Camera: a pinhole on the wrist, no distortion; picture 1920 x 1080 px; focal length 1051.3 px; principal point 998.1 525.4 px. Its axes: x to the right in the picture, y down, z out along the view. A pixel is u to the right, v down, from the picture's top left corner.
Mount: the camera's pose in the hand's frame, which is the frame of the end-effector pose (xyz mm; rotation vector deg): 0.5 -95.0 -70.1 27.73 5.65 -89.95
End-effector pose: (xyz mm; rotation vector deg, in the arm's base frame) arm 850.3 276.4 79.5 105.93 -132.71 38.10
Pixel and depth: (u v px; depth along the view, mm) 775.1 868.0 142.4
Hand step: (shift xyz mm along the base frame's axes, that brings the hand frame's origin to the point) 126.7 -61.3 -35.9
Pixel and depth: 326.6 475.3 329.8
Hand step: 94.8 -32.6 -299.9
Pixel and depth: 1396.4 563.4 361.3
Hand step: 391.1 -76.5 -118.5
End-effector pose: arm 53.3 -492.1 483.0 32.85 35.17 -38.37
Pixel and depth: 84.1 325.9 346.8
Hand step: 63.0 -117.7 351.4
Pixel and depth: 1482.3 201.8 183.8
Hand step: -210.1 -148.6 34.9
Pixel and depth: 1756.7 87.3 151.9
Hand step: -230.2 -130.9 3.7
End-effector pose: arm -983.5 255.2 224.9 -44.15 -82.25 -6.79
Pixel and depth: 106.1 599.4 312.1
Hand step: -252.6 176.8 -87.2
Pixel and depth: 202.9 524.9 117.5
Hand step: -90.0 -15.0 -9.2
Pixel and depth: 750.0 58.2 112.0
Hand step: -92.2 -92.8 -27.5
